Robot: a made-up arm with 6 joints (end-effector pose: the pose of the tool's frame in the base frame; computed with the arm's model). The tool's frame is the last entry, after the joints. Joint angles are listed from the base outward.
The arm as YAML. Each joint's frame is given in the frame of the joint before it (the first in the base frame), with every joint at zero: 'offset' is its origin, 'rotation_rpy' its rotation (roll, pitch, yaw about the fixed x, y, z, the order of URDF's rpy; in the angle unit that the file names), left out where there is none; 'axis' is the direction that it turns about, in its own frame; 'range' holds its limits. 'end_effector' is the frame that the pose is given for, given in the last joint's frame.
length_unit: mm
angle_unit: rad
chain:
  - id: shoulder
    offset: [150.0, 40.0, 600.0]
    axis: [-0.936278, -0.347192, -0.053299]
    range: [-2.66, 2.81]
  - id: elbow
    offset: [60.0, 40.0, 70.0]
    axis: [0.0, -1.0, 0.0]
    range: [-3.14, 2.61]
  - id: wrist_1
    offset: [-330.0, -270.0, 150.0]
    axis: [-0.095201, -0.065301, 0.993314]
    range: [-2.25, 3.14]
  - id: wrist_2
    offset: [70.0, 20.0, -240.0]
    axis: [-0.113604, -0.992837, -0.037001]
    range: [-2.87, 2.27]
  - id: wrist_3
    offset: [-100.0, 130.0, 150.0]
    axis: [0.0, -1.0, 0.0]
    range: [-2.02, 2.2]
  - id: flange
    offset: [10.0, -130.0, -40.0]
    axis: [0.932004, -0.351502, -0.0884]
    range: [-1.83, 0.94]
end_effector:
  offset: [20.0, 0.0, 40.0]
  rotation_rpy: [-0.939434, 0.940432, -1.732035]
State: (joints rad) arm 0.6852 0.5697 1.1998 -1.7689 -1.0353 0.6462
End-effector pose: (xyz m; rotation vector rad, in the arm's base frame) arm 0.0610 -0.0411 0.5615 0.8494 -0.9803 2.5463
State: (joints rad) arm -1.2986 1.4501 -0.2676 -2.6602 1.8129 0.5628
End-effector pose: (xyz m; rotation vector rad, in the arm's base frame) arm 0.2938 0.0639 0.2304 2.2443 1.5856 0.2386
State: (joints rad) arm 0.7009 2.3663 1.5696 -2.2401 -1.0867 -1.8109
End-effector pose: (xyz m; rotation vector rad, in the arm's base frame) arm 0.4830 -0.0264 0.5887 0.9171 -0.9463 1.6269
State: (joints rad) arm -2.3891 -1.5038 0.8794 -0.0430 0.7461 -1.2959
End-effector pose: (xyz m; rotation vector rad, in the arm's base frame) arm 0.2656 -0.0643 0.1645 0.5927 1.3064 1.5128
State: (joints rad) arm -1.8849 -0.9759 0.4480 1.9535 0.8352 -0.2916
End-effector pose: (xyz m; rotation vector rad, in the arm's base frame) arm -0.1195 -0.3217 0.4050 2.3053 1.1603 -1.0391
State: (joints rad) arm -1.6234 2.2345 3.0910 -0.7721 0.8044 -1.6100
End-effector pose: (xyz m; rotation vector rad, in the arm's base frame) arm 0.2466 0.4183 0.2810 -1.2370 -1.5867 -1.4860
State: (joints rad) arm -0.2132 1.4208 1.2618 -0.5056 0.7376 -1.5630
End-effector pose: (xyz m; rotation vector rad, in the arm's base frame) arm 0.0956 -0.0320 0.3362 -0.2802 -1.2533 -1.5716
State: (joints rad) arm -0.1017 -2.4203 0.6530 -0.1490 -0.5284 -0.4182
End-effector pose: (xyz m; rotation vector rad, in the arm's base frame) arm 0.4972 -0.1794 0.8227 1.3744 -1.8498 -1.0712
